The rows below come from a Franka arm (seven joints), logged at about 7 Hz.
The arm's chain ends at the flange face. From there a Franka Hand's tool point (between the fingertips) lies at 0.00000 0.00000 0.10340 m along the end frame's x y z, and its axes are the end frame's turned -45 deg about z.
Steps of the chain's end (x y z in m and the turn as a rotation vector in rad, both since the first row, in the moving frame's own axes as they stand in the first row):
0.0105, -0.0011, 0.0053, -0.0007, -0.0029, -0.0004
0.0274, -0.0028, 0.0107, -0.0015, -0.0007, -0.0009
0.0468, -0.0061, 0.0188, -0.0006, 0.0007, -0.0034
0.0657, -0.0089, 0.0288, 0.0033, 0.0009, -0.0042
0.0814, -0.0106, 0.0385, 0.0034, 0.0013, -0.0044
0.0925, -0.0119, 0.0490, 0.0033, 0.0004, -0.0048
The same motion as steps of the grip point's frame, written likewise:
0.0079, 0.0065, 0.0053, 0.0016, -0.0025, -0.0004
0.0212, 0.0175, 0.0107, -0.0006, -0.0016, -0.0009
0.0374, 0.0289, 0.0188, -0.0009, 0.0001, -0.0034
0.0531, 0.0400, 0.0288, 0.0017, 0.0030, -0.0042
0.0654, 0.0499, 0.0385, 0.0015, 0.0033, -0.0044
0.0741, 0.0568, 0.0490, 0.0021, 0.0026, -0.0048

